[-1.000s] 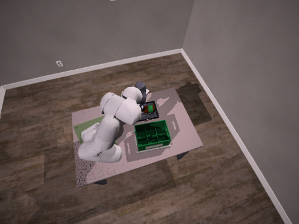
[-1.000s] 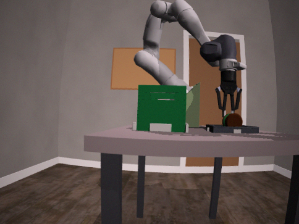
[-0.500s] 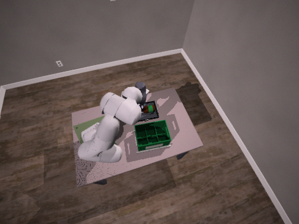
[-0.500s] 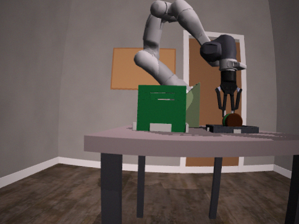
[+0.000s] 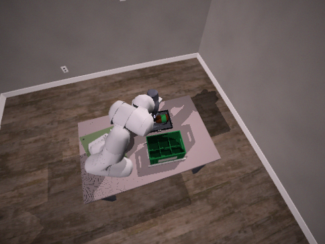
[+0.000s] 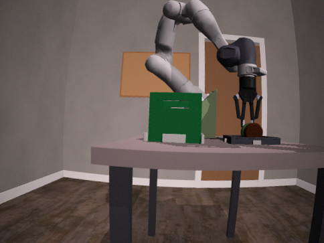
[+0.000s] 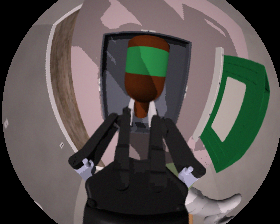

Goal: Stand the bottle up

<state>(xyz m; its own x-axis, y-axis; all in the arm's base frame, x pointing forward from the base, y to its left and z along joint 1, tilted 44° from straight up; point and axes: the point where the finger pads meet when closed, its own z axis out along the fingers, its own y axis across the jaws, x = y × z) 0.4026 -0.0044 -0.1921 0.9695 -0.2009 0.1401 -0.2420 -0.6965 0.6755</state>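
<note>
Now: the bottle 50 mm ahead of my hand, 10 mm to the right of it and 20 mm below it. From my hand the other things lie so: tray (30 mm ahead, 10 mm to the right, 50 mm below); green crate (30 mm behind, 300 mm to the right, 20 mm above).
</note>
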